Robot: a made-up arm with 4 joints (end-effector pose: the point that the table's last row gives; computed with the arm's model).
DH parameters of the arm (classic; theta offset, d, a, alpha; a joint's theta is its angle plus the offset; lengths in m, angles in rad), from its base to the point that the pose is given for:
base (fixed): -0.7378 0 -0.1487 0
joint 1: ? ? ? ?
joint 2: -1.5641 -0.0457 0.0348 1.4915
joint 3: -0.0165 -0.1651 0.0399 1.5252
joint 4: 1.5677 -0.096 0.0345 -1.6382
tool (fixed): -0.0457 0.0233 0 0
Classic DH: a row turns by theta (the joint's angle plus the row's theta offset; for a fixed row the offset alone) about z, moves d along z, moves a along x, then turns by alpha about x.
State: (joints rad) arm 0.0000 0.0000 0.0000 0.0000
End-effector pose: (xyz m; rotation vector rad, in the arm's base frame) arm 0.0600 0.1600 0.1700 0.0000 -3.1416 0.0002
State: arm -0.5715 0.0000 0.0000 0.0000
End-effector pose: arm 0.0654 0.0585 0.1700 -0.8855 -3.0142 0.0001
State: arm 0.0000 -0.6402 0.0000 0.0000
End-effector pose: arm 0.0002 0.1615 0.2447 -0.0695 2.5040 0.0656
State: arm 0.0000 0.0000 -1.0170 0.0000
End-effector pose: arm 0.0600 0.1041 0.2503 0.0000 -2.7441 -1.5294
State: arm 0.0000 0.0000 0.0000 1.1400
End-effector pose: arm 0.1011 0.1569 0.1523 -0.0866 2.0032 -0.0586
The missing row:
joint 1: 0.8174 0.1215 0.0315 -1.6546
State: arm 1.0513 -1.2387 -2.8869 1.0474
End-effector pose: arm 0.0278 0.0685 0.3084 0.2557 0.0420 -2.2639
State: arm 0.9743 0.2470 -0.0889 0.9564
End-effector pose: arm -0.0376 0.3033 0.1162 -1.1711 2.1904 0.4454
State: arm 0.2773 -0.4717 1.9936 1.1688
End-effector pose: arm 0.1212 0.0837 0.1593 -0.8588 0.7672 -1.7797
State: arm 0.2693 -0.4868 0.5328 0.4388
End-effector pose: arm 0.0408 0.1923 0.1812 -0.3356 2.1041 -0.4762
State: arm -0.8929 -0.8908 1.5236 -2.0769
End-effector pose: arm 0.0436 -0.0097 0.2158 -2.3043 -0.7383 -0.3490
